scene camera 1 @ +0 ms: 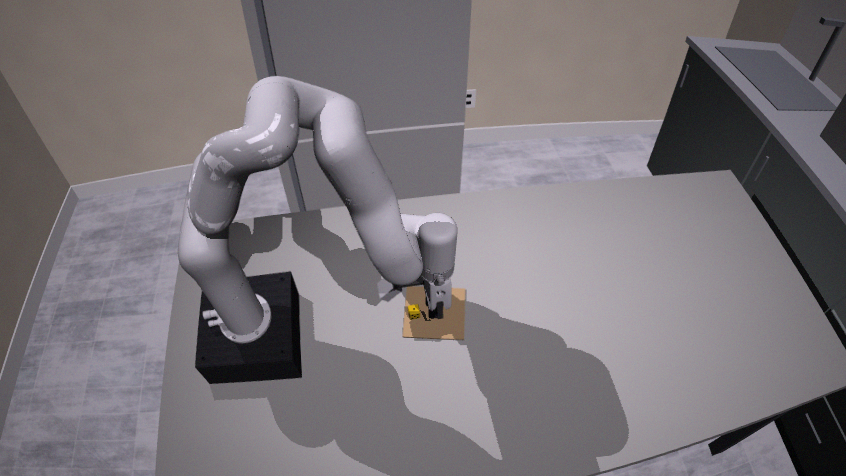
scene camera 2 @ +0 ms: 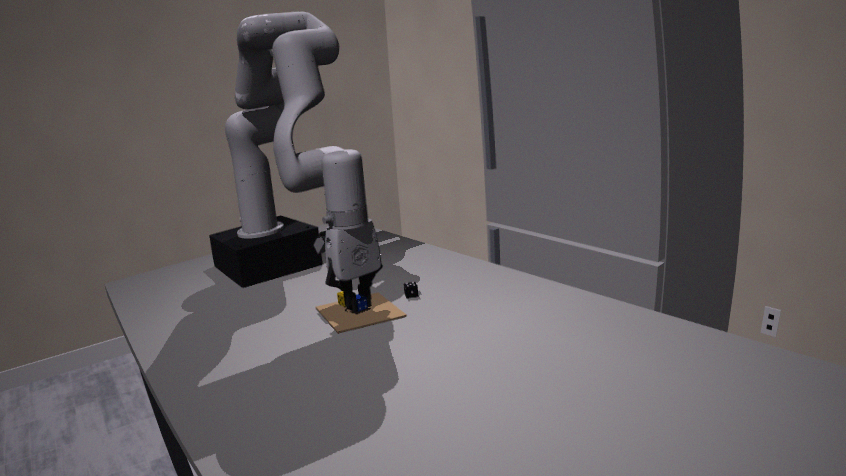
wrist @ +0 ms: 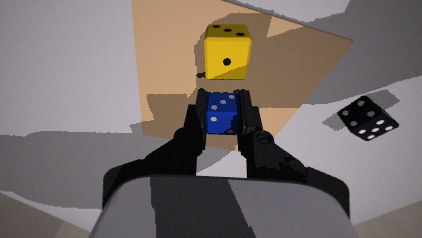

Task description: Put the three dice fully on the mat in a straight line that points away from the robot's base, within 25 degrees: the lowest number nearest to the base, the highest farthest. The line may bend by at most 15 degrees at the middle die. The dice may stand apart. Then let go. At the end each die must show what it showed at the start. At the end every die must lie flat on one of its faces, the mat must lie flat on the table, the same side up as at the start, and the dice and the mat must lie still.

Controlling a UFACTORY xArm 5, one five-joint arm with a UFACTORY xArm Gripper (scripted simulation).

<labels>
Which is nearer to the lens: the yellow die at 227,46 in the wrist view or the mat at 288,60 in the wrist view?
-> The yellow die.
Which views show the mat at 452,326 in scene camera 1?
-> Scene camera 1, scene camera 2 and the wrist view: all of them.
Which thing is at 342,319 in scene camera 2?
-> A mat.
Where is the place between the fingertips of my gripper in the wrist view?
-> At 222,103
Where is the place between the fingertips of my gripper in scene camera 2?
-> At 358,307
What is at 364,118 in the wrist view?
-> A black die.
</labels>
